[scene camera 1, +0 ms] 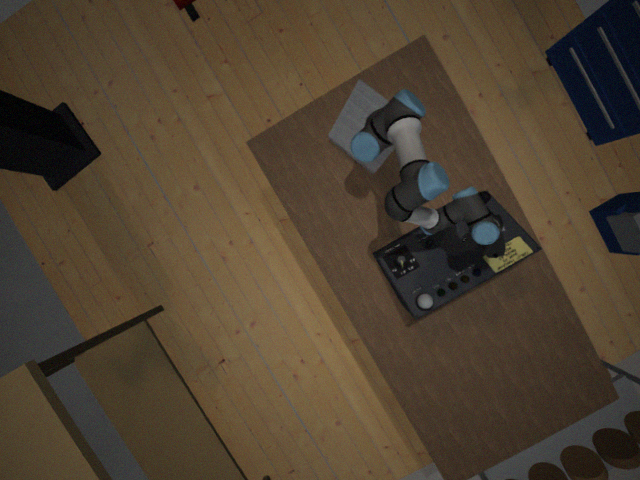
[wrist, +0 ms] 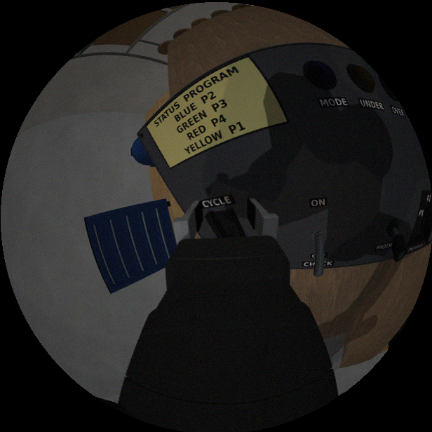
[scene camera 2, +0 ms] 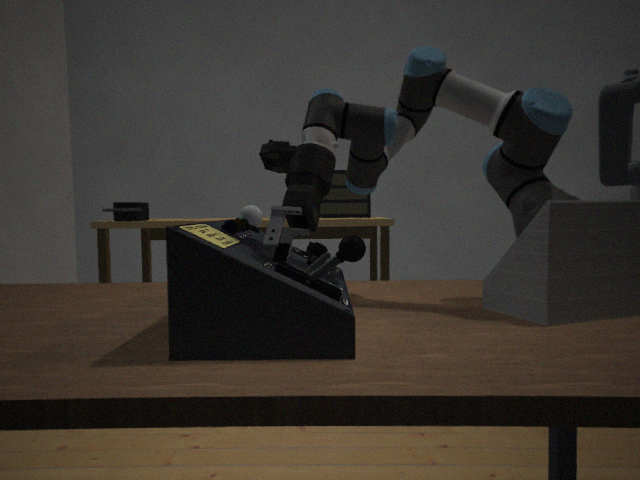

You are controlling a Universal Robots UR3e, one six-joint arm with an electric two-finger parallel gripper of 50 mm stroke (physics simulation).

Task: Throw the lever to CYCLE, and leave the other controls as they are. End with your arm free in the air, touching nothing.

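Places are measured from the arm's base along level axes (x ahead, y left, z up), in millimetres.
Where they show: gripper, fingertip midpoint: [scene camera 2: 275, 254]; arm's base at its link origin: [scene camera 2: 555, 229].
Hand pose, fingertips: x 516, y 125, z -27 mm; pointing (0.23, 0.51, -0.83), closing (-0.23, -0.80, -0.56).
Observation:
Things, the pixels of their centre, and the offset from my fingertips. "*": a spot on its surface instead.
- black ball knob at a spot on its surface: [scene camera 2: 351, 249] * 51 mm left, 110 mm back, 10 mm up
- rotary selector at the middle of its body: [scene camera 2: 316, 251] [scene camera 1: 401, 260] 332 mm right, 88 mm back, 26 mm down
- white knob at a spot on its surface: [scene camera 2: 251, 215] * 330 mm right, 54 mm ahead, 56 mm up
- yellow note at a spot on its surface: [scene camera 2: 211, 235] [scene camera 1: 510, 252] * 11 mm right, 96 mm ahead, 30 mm up
The lever, with a black ball knob [scene camera 2: 351, 249] on a grey rod, leans toward the low side of the sloped dark console [scene camera 1: 429, 273] [scene camera 2: 258, 325]. A dark round knob [scene camera 1: 484, 196] also shows at the console's corner in scene camera 1. The CYCLE label [wrist: 216, 201] is at the upper end of the lever's slot [wrist: 225, 224]. My gripper [scene camera 2: 281, 253] [wrist: 224, 208] is open and empty, with its tips low over that upper end, uphill of the rod. Whether they touch the panel is unclear. My gripper body hides the lever in the wrist view.
A toggle switch [wrist: 319, 250] marked ON and a mode knob [wrist: 397, 242] are beside the slot. Farther along are a rotary selector [scene camera 1: 401, 262], a white knob [scene camera 1: 424, 301] [scene camera 2: 251, 215] and several dark buttons. A yellow note [scene camera 1: 509, 254] [scene camera 2: 211, 235] [wrist: 217, 112] lies on the high side.

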